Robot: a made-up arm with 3 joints. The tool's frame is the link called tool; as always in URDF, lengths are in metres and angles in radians. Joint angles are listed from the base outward. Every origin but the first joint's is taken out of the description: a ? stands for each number. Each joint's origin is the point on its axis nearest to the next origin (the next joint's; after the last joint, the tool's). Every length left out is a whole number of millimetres.
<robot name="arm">
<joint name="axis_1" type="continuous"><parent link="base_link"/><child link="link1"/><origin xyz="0 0 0.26"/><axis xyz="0 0 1"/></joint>
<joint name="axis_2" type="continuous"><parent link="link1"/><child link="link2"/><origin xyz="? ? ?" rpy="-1.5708 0 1.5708"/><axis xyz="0 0 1"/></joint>
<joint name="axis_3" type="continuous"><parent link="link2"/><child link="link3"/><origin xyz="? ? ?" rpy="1.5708 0 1.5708"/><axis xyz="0 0 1"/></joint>
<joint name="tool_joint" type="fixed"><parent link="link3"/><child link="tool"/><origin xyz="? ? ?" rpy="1.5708 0 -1.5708"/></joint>
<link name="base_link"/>
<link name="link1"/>
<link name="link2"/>
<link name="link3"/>
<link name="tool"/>
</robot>
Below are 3 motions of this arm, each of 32 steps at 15 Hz.
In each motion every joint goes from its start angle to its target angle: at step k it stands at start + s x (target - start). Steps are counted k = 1, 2, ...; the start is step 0. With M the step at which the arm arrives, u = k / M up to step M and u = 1 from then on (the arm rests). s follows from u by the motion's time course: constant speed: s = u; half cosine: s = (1 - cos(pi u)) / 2; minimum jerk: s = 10 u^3 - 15 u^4 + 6 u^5.
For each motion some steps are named. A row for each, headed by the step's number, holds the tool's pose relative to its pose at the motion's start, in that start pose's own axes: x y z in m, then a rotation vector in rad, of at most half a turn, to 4 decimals.
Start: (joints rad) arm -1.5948 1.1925 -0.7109
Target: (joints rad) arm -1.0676 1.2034 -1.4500
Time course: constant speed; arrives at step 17
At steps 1, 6, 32:
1: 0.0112 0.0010 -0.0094 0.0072 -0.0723 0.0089
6: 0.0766 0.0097 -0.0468 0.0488 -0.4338 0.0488
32: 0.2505 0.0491 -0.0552 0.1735 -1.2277 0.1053

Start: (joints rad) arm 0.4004 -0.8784 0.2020
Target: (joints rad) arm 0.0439 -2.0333 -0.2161
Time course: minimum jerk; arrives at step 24
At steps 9, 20, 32:
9: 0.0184 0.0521 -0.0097 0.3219 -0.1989 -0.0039
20: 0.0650 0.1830 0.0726 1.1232 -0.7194 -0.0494
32: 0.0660 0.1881 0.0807 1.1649 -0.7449 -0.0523

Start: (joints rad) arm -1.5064 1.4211 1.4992
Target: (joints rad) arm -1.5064 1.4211 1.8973
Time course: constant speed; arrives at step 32
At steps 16, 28, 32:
16: -0.0091 0.0000 0.0289 0.0000 0.1990 0.0000
28: -0.0121 0.0000 0.0514 0.0000 0.3483 0.0000
32: -0.0123 0.0000 0.0590 0.0000 0.3981 0.0000

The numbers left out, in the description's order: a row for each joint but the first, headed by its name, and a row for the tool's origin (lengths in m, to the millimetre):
axis_2: 0.16 -0.03 0
axis_3: -0.02 0.12 0
tool: 0.06 0.14 0

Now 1 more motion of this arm.
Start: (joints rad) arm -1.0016 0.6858 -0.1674
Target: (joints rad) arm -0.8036 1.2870 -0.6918
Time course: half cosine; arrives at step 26
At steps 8, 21, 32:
8: 0.0171 -0.0263 -0.0113 -0.1197 -0.1423 0.0594
21: 0.1005 -0.1133 -0.0068 -0.4677 -0.6151 0.3172
32: 0.1134 -0.1230 -0.0011 -0.5079 -0.6754 0.3570

